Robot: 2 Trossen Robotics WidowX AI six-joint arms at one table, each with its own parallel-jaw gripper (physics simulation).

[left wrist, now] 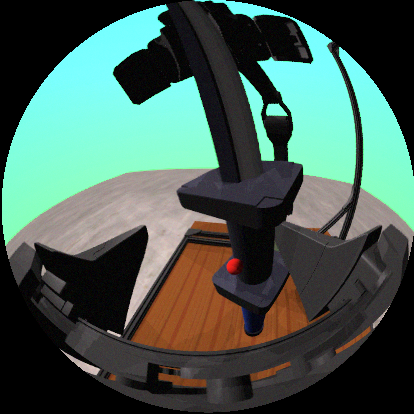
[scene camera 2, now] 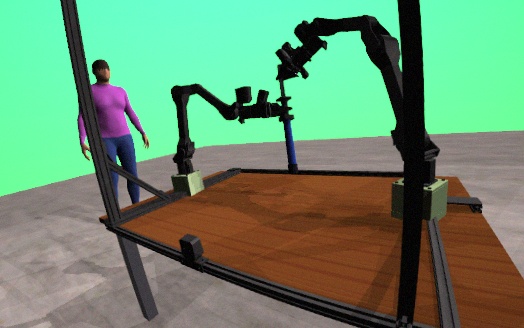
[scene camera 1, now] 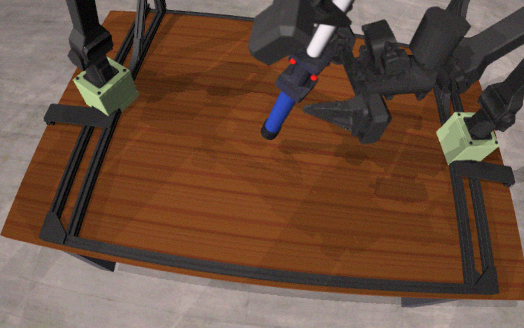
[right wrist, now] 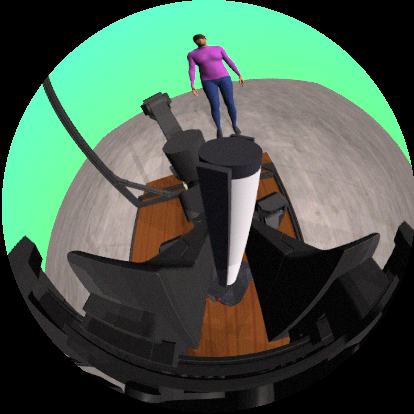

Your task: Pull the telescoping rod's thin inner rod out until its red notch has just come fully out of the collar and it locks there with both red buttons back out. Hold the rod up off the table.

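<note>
The telescoping rod hangs nearly upright above the wooden table. It has a blue outer tube, a dark collar and a white inner rod rising out of it. Two red buttons stick out of the collar; one also shows in the left wrist view. My right gripper is shut on the inner rod near its top. My left gripper is open, with a finger on either side of the collar.
A person in a purple shirt stands beyond the table. Pale green arm bases sit at the table's sides. A black frame post stands at the right, and a small black block sits on the front rail.
</note>
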